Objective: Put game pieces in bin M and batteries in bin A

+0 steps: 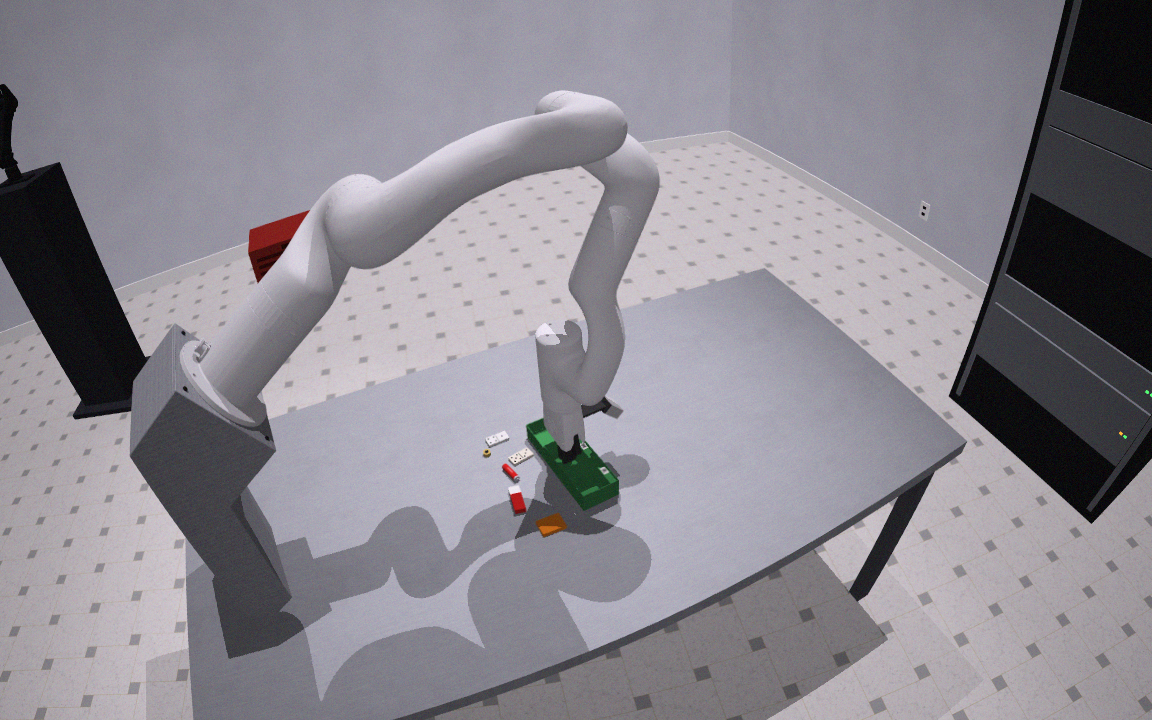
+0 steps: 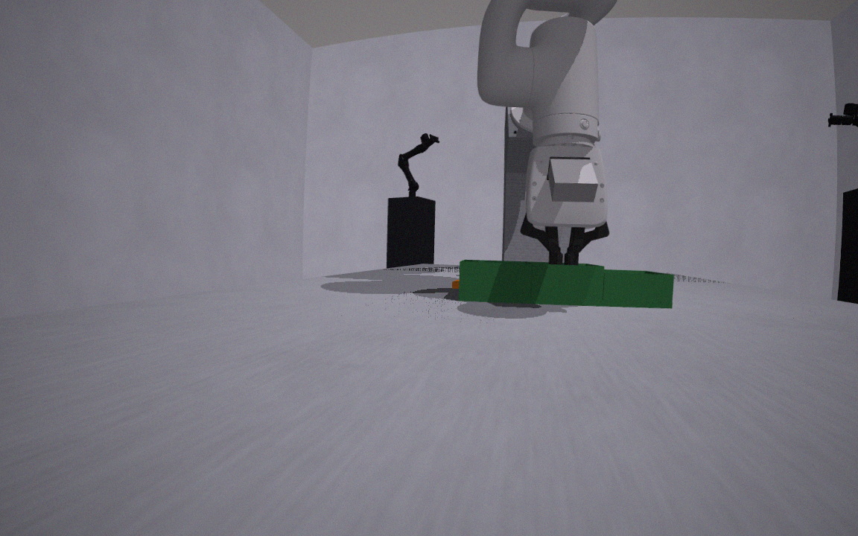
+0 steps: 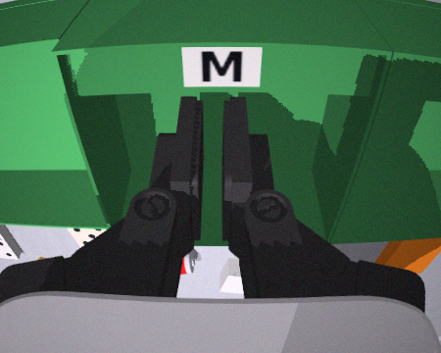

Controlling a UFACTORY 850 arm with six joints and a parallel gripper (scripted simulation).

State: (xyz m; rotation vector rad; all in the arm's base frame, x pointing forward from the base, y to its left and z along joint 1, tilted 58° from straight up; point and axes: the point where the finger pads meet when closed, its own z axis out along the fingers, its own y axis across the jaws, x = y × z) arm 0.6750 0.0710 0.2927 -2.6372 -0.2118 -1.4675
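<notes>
My hand is 2 cm above the green bin and 1 cm short of it. Round my hand: orange flat block (16 cm to the right, 6 cm behind, 4 cm below); then yellow nut (17 cm behind, 7 cm to the left, 4 cm below); then red cylindrical battery (12 cm behind, 3 cm below).
</notes>
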